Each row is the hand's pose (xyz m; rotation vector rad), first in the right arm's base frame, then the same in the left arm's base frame.
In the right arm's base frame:
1: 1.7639 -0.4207 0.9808 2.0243 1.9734 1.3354
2: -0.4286 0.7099 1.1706 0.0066 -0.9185 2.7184
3: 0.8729 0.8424 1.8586 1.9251 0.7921 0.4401
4: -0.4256 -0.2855 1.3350 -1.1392 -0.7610 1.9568
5: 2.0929 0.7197 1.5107 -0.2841 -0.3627 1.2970
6: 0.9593 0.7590 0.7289 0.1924 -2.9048 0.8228
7: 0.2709 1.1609 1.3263 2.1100 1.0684 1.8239
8: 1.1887 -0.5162 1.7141 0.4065 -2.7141 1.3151
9: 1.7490 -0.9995 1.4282 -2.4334 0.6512 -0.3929
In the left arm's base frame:
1: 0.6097 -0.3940 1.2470 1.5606 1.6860 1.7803
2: -1.4409 0.8100 0.5638 -0.6428 -1.2113 2.6808
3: -0.6015 0.7928 1.7803 1.8386 0.4406 0.9175
4: -1.5002 -0.1971 0.5782 -1.5435 -1.1028 1.6041
5: 0.6438 0.6547 2.0142 -0.4830 -0.8447 1.1728
6: -0.0057 0.8456 0.8144 0.0209 2.7301 -0.6089
7: -0.8967 1.2036 1.0794 1.6021 0.8218 2.2792
8: -0.2363 -0.5513 1.6175 -0.0646 2.5751 -1.1118
9: 0.3991 -1.0223 1.5574 -2.0975 0.4710 -0.8723

